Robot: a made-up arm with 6 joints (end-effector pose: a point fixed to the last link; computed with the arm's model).
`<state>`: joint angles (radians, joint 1 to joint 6).
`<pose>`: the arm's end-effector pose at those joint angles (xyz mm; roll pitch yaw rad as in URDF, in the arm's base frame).
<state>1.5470 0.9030 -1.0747 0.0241 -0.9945 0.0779</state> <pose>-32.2 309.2 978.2 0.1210 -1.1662 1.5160</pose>
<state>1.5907 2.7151 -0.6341 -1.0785 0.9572 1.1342</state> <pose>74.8 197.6 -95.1 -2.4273 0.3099 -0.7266</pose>
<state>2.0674 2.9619 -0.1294 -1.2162 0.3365 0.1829</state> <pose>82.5 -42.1 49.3 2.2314 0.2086 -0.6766</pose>
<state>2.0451 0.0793 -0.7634 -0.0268 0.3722 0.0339</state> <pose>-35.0 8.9 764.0 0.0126 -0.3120 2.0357</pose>
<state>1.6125 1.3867 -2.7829 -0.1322 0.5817 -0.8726</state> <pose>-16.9 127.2 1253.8 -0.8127 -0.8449 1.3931</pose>
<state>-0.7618 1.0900 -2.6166 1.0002 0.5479 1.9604</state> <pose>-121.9 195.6 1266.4 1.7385 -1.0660 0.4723</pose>
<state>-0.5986 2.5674 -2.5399 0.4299 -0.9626 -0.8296</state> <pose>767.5 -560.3 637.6 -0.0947 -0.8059 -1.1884</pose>
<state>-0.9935 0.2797 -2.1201 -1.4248 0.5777 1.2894</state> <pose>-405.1 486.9 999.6 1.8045 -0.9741 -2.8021</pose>
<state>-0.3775 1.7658 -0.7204 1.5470 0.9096 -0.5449</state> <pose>504.4 -60.6 301.4 1.9109 0.5118 0.8847</pose>
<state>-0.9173 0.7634 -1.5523 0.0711 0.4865 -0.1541</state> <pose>87.5 -54.3 1036.3 -0.1017 -0.3037 -0.8909</pose>
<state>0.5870 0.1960 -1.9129 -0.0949 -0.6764 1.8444</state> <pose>-621.5 -347.7 944.9 -1.2612 -0.6380 -2.7352</pose>
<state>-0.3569 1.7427 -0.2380 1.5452 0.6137 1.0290</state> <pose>308.0 -28.4 130.1 -2.4511 0.8793 0.9298</pose>
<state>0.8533 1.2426 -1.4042 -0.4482 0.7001 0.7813</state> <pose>313.8 380.6 782.4 0.3236 0.4667 0.5773</pose>
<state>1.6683 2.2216 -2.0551 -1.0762 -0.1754 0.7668</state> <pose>-141.7 951.0 531.1 -0.3046 0.0786 1.7964</pose>
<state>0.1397 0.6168 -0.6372 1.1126 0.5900 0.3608</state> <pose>209.9 139.1 685.9 1.5006 0.1628 0.7573</pose>
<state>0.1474 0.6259 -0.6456 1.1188 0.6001 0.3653</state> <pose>210.7 142.0 688.4 1.5124 0.1635 0.7759</pose>
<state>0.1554 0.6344 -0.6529 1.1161 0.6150 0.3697</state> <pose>210.9 145.4 689.2 1.5181 0.1718 0.7971</pose>
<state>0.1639 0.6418 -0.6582 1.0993 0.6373 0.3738</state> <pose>209.9 149.6 687.3 1.5144 0.1924 0.8223</pose>
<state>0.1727 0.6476 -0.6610 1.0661 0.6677 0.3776</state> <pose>207.5 154.1 682.2 1.5004 0.2278 0.8508</pose>
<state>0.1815 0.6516 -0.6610 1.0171 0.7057 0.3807</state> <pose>203.6 158.6 673.7 1.4773 0.2785 0.8809</pose>
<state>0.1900 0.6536 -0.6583 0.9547 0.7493 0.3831</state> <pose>198.4 162.2 662.1 1.4472 0.3428 0.9098</pose>
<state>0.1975 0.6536 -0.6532 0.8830 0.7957 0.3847</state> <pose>192.4 164.4 648.4 1.4126 0.4172 0.9342</pose>
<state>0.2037 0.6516 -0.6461 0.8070 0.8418 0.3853</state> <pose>185.9 164.7 633.4 1.3756 0.4966 0.9518</pose>
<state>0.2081 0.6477 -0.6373 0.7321 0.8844 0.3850</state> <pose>179.5 163.1 618.5 1.3379 0.5751 0.9608</pose>
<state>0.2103 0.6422 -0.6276 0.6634 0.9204 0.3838</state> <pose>173.7 160.0 604.6 1.3005 0.6464 0.9601</pose>
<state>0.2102 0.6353 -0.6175 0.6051 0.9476 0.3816</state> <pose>168.7 156.1 592.8 1.2643 0.7053 0.9506</pose>
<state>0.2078 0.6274 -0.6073 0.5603 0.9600 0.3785</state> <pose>165.6 152.1 583.7 1.2275 0.7451 0.9295</pose>
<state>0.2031 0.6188 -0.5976 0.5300 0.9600 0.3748</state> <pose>164.1 148.4 577.3 1.1932 0.7659 0.9017</pose>
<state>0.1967 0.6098 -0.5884 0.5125 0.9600 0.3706</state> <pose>162.4 145.4 572.6 1.1703 0.7776 0.8810</pose>
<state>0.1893 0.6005 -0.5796 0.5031 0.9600 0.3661</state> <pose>160.5 142.8 569.0 1.1549 0.7834 0.8653</pose>
